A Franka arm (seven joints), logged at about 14 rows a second.
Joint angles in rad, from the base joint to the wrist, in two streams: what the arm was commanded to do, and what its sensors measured. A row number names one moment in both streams.
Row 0, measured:
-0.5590, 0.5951, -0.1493, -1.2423, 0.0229, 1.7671, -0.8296
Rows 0 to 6, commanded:
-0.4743, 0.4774, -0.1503, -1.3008, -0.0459, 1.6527, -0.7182
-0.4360, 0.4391, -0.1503, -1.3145, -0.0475, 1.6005, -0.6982
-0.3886, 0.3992, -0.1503, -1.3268, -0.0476, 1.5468, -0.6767
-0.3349, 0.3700, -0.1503, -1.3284, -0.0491, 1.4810, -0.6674
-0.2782, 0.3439, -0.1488, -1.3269, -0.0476, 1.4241, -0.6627
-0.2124, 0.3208, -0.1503, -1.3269, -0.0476, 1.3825, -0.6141
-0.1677, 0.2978, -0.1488, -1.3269, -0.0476, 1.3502, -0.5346
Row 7, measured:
-0.2653, 0.3721, -0.1406, -1.2761, -0.0264, 1.3989, -0.6352
